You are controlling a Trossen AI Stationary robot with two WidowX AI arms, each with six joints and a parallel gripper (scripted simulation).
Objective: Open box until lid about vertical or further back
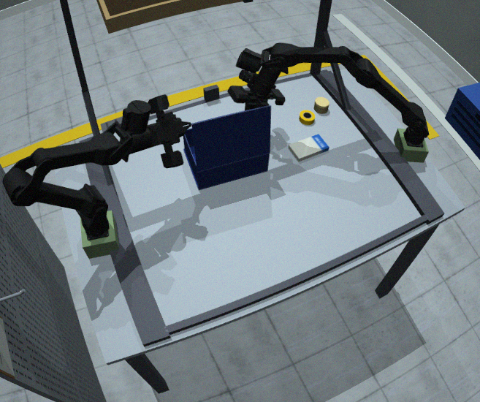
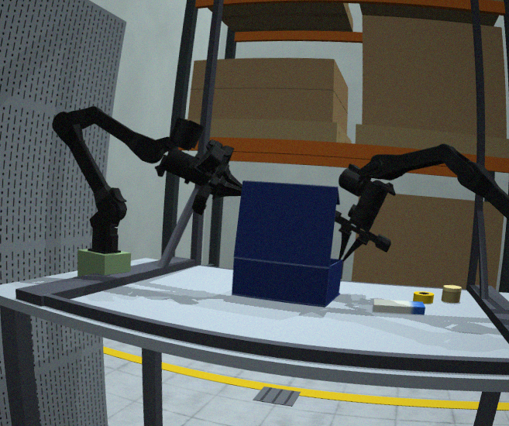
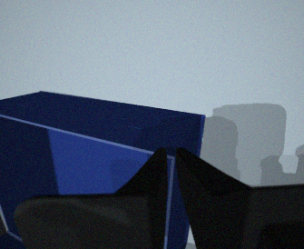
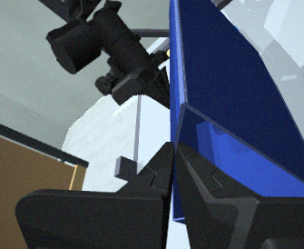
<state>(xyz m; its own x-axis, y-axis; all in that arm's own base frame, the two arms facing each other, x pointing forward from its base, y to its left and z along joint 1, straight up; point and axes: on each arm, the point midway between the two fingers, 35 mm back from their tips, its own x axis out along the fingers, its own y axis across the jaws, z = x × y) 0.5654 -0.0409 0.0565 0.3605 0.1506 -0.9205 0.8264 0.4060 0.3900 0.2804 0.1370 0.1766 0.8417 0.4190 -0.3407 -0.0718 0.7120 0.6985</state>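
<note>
Now: right hand 14 cm to the right of the lid flap. From my right hand the other things lie so: yellow ring: 13 cm behind, 47 cm to the left, 23 cm below; tan cylinder: 17 cm behind, 54 cm to the left, 22 cm below.
</note>
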